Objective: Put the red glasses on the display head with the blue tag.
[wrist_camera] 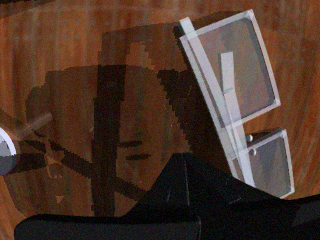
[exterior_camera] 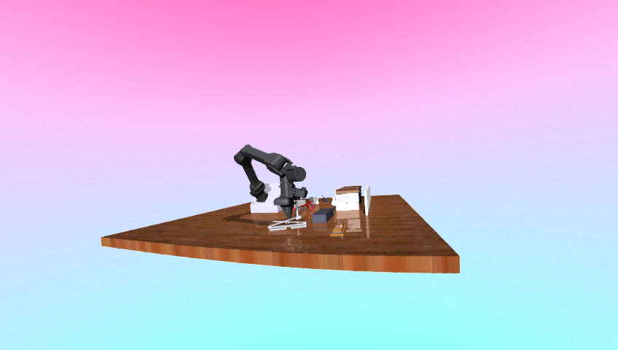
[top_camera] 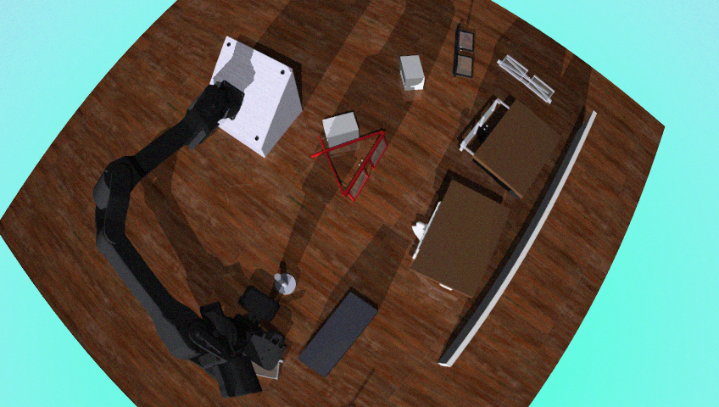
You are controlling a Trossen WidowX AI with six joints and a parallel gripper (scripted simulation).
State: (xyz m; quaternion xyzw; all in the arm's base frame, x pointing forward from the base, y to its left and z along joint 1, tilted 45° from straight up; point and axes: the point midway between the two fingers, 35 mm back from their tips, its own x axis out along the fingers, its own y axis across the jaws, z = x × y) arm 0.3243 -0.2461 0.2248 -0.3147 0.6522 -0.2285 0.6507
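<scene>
Right now my gripper tip is 120 mm short of the dark grey box and 110 mm to the right of it. Round my gripper tip: small white stand: 20 mm behind, 130 mm to the left; then white panel: 300 mm ahead, 470 mm to the left, 30 mm above.
</scene>
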